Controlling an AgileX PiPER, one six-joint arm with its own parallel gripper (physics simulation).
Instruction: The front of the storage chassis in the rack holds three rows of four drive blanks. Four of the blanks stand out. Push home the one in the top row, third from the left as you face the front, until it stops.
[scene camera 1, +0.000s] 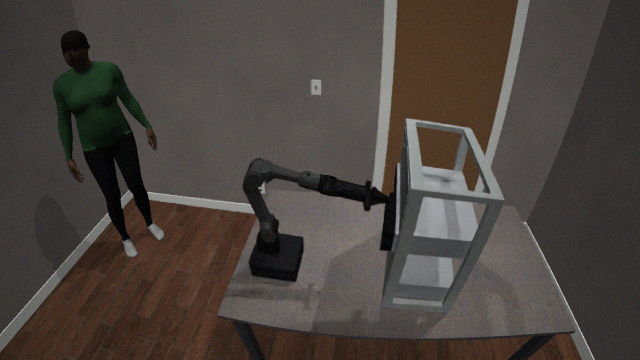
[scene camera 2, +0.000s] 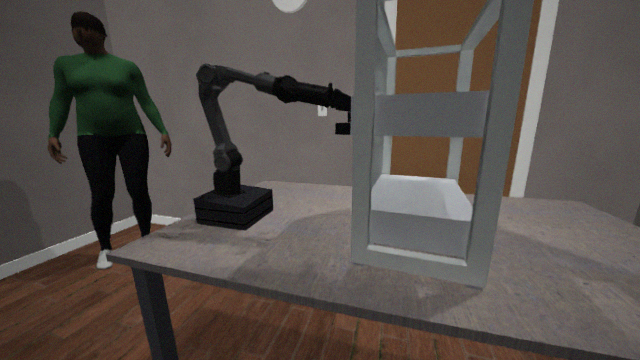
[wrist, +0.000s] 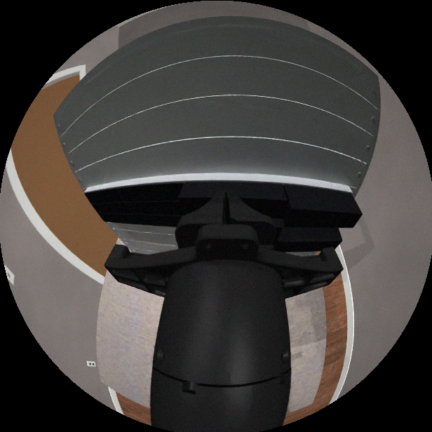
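Observation:
The storage chassis (scene camera 1: 446, 217) (scene camera 2: 431, 115) sits in the rack (scene camera 1: 493, 192) (scene camera 2: 364, 175). Its dark front shows in the wrist view below a pale edge strip. There, the top-row blank at the far right (wrist: 322, 210) stands out, and a blank below it (wrist: 310, 237) stands out too. A low block (scene camera 2: 343, 129) juts from the front in scene camera 2. My gripper (scene camera 1: 388, 198) (wrist: 225, 197) is shut and empty, its tips at the top row near the middle, left of the far-right blank. The tips and fingers cover much of the third blank; how far it stands out is unclear.
Grey panels (wrist: 220, 117) fill the rack front above the chassis. A lower white unit (scene camera 1: 427, 271) (scene camera 2: 421, 197) sits in the rack below. The rack and the arm's base (scene camera 1: 276, 257) (scene camera 2: 233, 206) stand on the table (scene camera 1: 350, 320) (scene camera 2: 300, 280). A person (scene camera 1: 102, 110) (scene camera 2: 100, 100) stands beyond the table at the left.

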